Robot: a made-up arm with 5 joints.
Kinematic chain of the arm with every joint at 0, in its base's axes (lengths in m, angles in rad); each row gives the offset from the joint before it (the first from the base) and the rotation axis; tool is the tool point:
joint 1: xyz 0 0 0.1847 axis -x
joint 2: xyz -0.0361 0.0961 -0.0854 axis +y
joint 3: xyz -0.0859 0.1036 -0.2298 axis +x
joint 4: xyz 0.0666 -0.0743 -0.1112 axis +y
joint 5: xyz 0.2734 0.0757 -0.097 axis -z
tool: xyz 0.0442 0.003 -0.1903
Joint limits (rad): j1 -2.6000..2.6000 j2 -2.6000..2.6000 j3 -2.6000..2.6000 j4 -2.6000..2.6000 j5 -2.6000..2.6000
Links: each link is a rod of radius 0.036 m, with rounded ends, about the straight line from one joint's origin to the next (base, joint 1, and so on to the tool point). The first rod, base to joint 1, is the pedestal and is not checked.
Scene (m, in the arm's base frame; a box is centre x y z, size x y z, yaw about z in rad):
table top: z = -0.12
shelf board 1: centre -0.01 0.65 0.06 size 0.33 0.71 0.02 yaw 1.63
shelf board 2: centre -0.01 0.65 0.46 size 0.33 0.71 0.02 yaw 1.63
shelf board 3: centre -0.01 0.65 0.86 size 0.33 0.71 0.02 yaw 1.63
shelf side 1: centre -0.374 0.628 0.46 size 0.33 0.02 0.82 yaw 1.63
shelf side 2: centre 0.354 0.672 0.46 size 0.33 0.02 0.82 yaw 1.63
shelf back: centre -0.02 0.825 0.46 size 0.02 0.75 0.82 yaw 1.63
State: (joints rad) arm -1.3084 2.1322 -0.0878 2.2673 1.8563
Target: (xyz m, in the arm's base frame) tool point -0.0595 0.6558 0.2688
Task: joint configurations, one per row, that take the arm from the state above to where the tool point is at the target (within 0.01 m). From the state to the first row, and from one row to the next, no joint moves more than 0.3 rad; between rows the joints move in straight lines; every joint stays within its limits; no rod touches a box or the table.
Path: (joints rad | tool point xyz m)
1: -1.4929 1.9923 -0.3418 1.9849 1.9142 | -0.2765 -0.4393 0.3014
2: -1.6774 1.8525 -0.5958 1.7025 1.9722 | -0.4035 -0.3688 0.1261
3: -1.8619 1.7126 -0.8498 1.4201 2.0301 | -0.4633 -0.1948 -0.0123
4: -2.0465 1.5728 -1.1038 1.1376 2.0880 | -0.4394 0.0267 -0.0609
5: -2.2310 1.4329 -1.3578 0.8552 2.1460 | -0.3399 0.2202 -0.0076
6: -2.4155 1.2930 -1.6118 0.5728 2.2039 | -0.1937 0.3247 0.1191
7: -2.6000 1.1532 -1.8657 0.2904 2.2618 | -0.0394 0.3165 0.2688
8: -2.4475 0.8742 -1.5998 0.3936 2.1542 | -0.1074 0.3876 0.2252
9: -2.2950 0.5952 -1.3339 0.4968 2.0466 | -0.1506 0.4690 0.2235
10: -2.1425 0.3162 -1.0679 0.6000 1.9390 | -0.1390 0.5638 0.2454
11: -1.9900 0.0372 -0.8020 0.7032 1.8314 | -0.0595 0.6558 0.2688

